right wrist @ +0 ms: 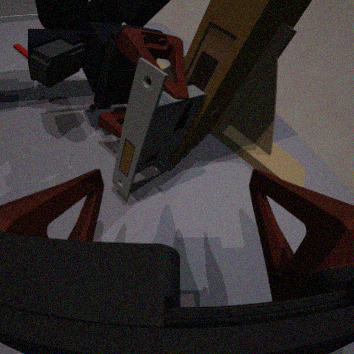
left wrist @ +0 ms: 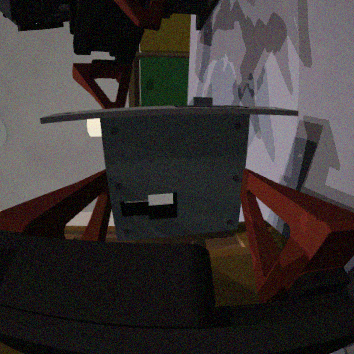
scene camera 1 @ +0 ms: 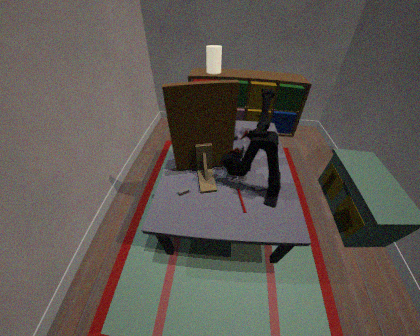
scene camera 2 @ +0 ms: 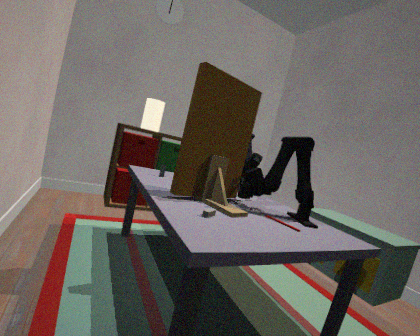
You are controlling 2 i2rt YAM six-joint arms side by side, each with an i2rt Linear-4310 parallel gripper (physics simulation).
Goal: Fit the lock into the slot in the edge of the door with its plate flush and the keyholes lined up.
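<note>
The lock is a grey box with a long, pale faceplate and a dark cut-out in its side. My left gripper is shut on it, one finger on each side. The brown door stands upright. In the right wrist view its edge shows a dark slot inside a shallow outline; the lock is outside it, in front of the edge, its plate turned away from the door. My right gripper is open and empty, facing the plate from a short distance.
A wooden stand supports the door. A small block lies near it. A red strip lies on the table. The other arm's fingers hang near the lock in the left wrist view.
</note>
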